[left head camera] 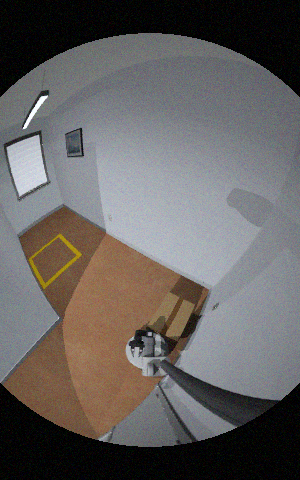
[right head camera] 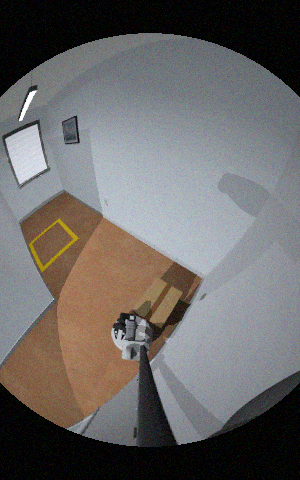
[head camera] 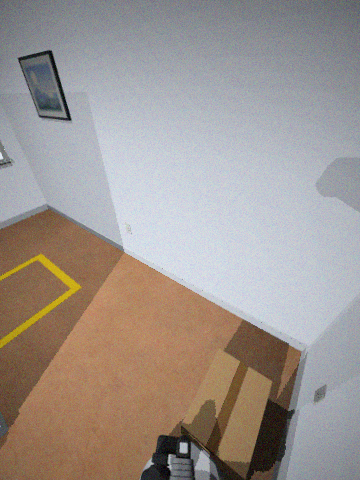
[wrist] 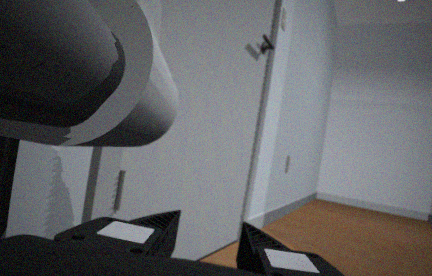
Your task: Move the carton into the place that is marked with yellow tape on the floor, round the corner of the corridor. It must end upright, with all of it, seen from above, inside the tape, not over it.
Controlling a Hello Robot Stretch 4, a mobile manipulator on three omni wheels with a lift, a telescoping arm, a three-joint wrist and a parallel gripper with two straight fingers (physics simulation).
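Places are measured from the robot's base along level axes (x left, y down, z back), in millimetres.
Pixels of known places: gripper, fingertip midpoint: (left head camera: 135,356) (right head camera: 118,339) (wrist: 208,235).
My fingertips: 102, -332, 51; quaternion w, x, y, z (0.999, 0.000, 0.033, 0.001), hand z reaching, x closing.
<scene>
Ahead of a thing's pixels: the offset from my fingertips to its middle, as dx, dy, dz. "spot": to the spot under its first point.
The tan carton @[-327, +198, -397] (head camera: 250,410) (left head camera: 182,317) (right head camera: 168,306) stands upright on the floor at the lower right of the head views, near the right-hand wall. A darker strip runs along its top. The yellow tape @[spot: +1281, +359, -1477] (head camera: 59,271) (left head camera: 71,245) (right head camera: 69,229) marks a four-sided place on the shaded floor at the left, well apart from the carton. My gripper (wrist: 208,235) is open, with nothing between its fingertips. In the head views the wrist overlaps the carton's near left end; whether it touches the carton is hidden.
A wall's outer corner @[spot: +934, +293, -234] (left head camera: 59,318) (right head camera: 53,300) juts in at the left, between the near floor and the taped place. A long wall (head camera: 215,175) runs behind the carton and meets the right-hand wall (head camera: 330,430). A door (wrist: 215,125) with a dark handle shows in the wrist view.
</scene>
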